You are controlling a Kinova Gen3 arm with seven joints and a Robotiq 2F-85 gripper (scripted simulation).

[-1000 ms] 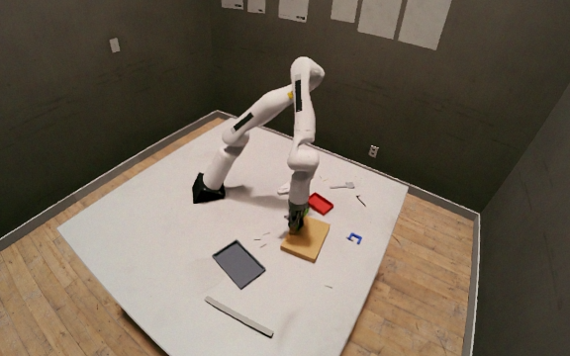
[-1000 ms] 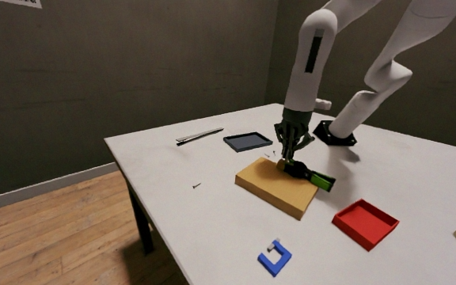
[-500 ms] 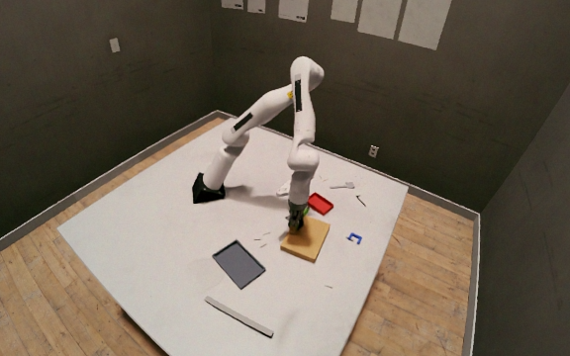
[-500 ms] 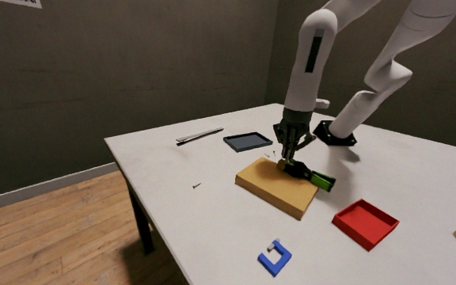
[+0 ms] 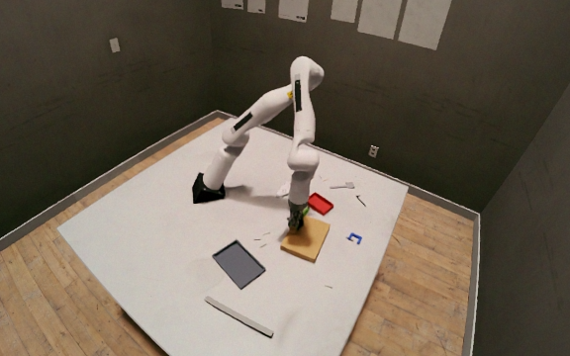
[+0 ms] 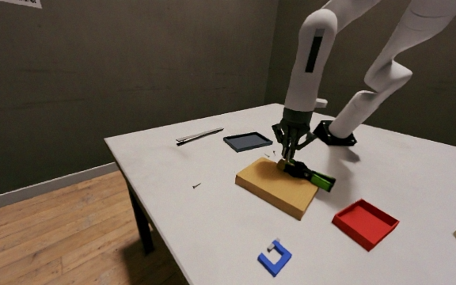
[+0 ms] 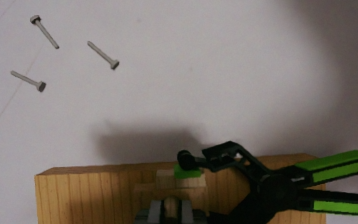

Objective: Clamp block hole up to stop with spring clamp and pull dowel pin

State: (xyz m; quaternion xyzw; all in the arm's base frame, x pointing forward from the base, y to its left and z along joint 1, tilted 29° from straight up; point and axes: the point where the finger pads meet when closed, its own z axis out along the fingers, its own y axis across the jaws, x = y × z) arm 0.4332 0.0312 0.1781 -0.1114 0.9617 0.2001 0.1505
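My hand is 20 mm above the dowel pin. From my hand the other things lie so: grey tray: 260 mm to the right, 80 mm below, 40 mm behind; red tray: 220 mm to the left, 80 mm below, 40 mm behind; small wooden block: 50 mm below.
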